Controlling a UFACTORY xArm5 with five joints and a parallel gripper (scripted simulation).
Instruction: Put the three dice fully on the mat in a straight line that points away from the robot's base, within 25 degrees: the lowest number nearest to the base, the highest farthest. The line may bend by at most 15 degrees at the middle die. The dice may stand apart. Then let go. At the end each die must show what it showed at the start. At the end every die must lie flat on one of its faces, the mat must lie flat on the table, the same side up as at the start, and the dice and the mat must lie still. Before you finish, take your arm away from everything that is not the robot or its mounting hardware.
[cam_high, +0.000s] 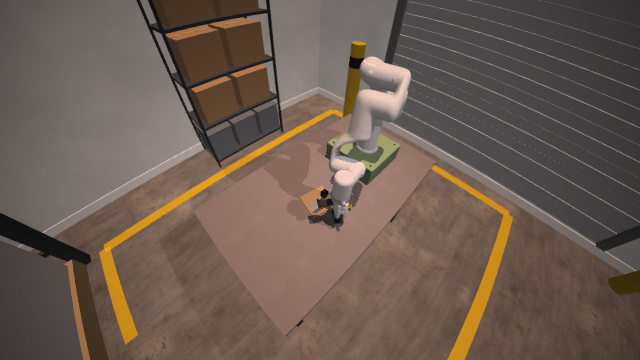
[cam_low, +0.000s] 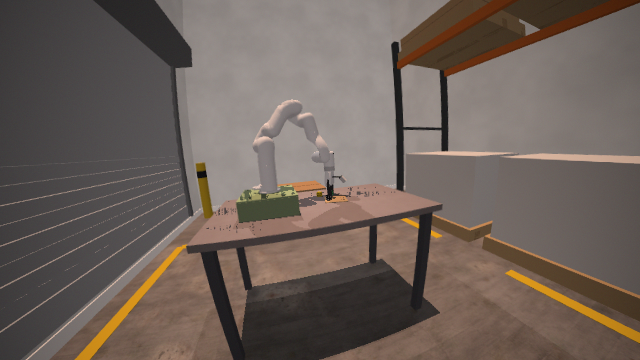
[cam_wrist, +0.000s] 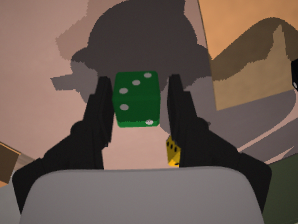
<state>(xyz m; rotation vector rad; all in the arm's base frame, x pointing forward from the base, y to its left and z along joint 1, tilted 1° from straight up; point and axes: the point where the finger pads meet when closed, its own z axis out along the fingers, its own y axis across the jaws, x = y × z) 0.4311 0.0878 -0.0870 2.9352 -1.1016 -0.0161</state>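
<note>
Now: the green die 1 cm below my hand. The rest, counted from my hand: orange mat 3 cm behind, 12 cm to the right, 2 cm below; black die 7 cm behind, 12 cm to the right; yellow die 8 cm behind, 1 cm to the left, 1 cm below.
</note>
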